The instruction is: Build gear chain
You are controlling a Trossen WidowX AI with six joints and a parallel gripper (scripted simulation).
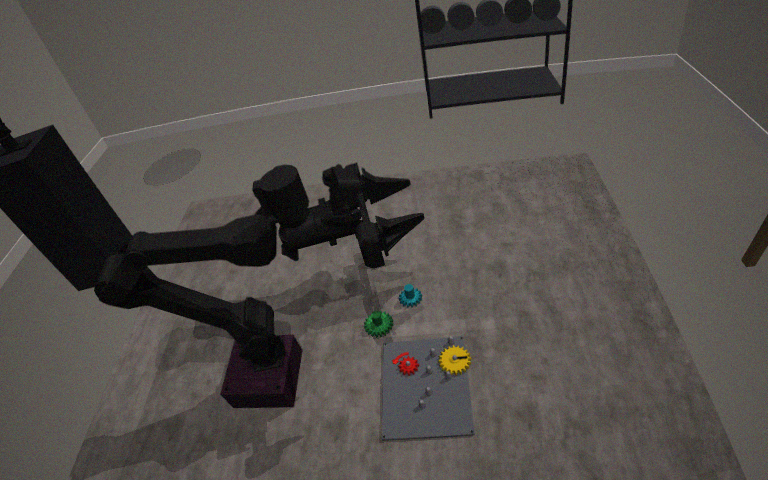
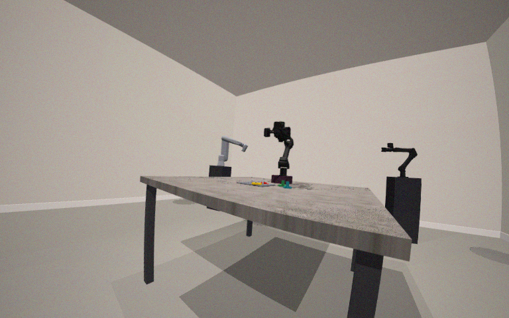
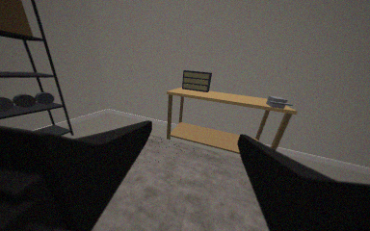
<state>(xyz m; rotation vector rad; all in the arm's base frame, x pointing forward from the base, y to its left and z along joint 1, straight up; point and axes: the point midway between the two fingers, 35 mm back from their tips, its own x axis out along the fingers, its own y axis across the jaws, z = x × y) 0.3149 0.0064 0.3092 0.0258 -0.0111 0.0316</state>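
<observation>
Now: the teal gear 30 mm behind my gripper tip, 100 mm to the left of it and 360 mm below it. Also, from my gripper tip: red gear: 70 mm behind, 70 mm to the right, 360 mm below; red arrow: 90 mm behind, 50 mm to the right, 360 mm below; green gear: 120 mm behind, 50 mm to the left, 360 mm below.
</observation>
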